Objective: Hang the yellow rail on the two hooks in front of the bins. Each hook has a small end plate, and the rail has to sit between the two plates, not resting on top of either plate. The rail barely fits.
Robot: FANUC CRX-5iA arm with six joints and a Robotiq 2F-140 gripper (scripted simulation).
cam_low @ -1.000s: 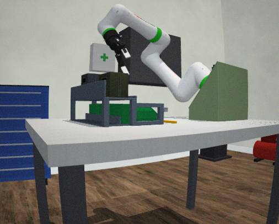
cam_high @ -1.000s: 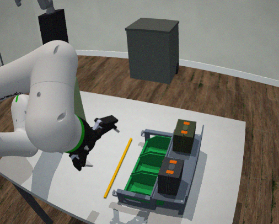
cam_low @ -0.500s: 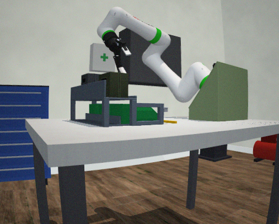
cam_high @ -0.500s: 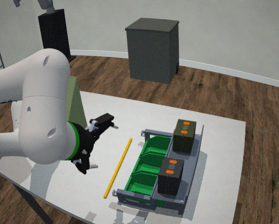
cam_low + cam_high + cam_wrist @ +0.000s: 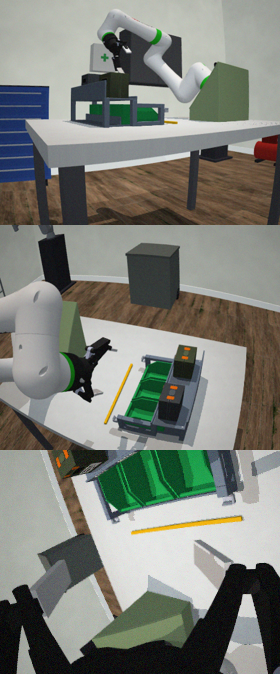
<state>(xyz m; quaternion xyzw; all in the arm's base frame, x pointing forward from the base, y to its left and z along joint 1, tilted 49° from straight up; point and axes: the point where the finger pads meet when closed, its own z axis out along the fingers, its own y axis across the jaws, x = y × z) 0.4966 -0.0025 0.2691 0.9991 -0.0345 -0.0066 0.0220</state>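
Now: hand 60 mm past the yellow rail, 150 mm to the right of it and 300 mm above it.
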